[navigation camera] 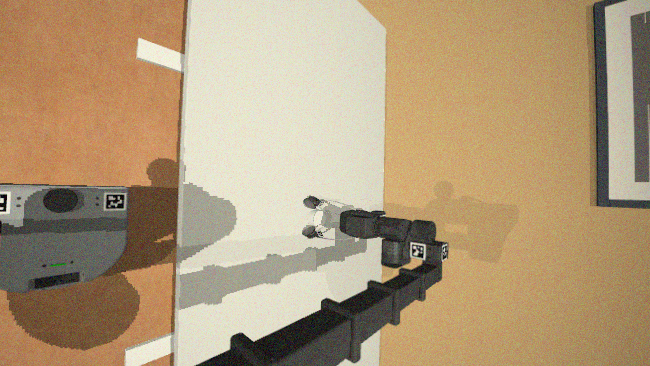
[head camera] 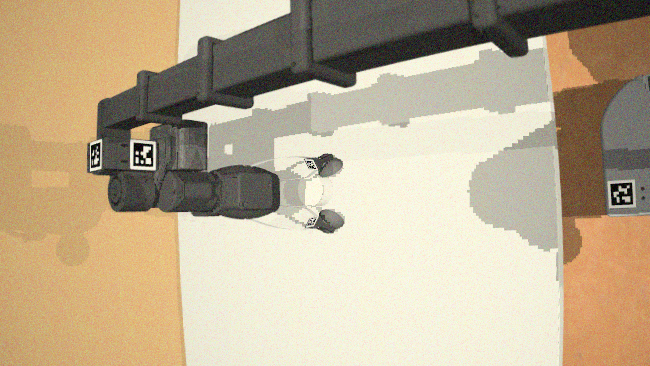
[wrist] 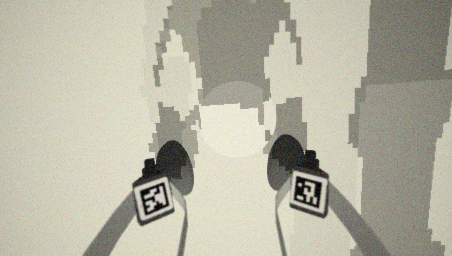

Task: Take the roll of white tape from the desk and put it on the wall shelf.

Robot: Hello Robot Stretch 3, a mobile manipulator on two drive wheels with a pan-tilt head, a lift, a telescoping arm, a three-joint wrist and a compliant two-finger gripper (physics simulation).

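The roll of white tape (head camera: 313, 193) (navigation camera: 319, 218) (wrist: 232, 129) stands on the white desk (head camera: 400, 300) (navigation camera: 280, 100) (wrist: 60, 90); its round top is partly shaded by the gripper. My gripper (head camera: 329, 193) (navigation camera: 310, 217) (wrist: 229, 158) is partly closed but still open, pointing down close to the desk. Its two dark fingertips stand on either side of the roll, a little toward the robot base from its middle. The gap between them is about as wide as the roll, and firm contact does not show. The wall shelf does not show in these views.
The dark telescoping arm (head camera: 250, 65) (navigation camera: 310, 335) reaches across the desk to the wall (head camera: 75, 300) (navigation camera: 475, 125) behind it. The grey robot base (head camera: 625, 135) (navigation camera: 90, 245) stands by the front edge. A framed picture (navigation camera: 602, 125) hangs on the wall.
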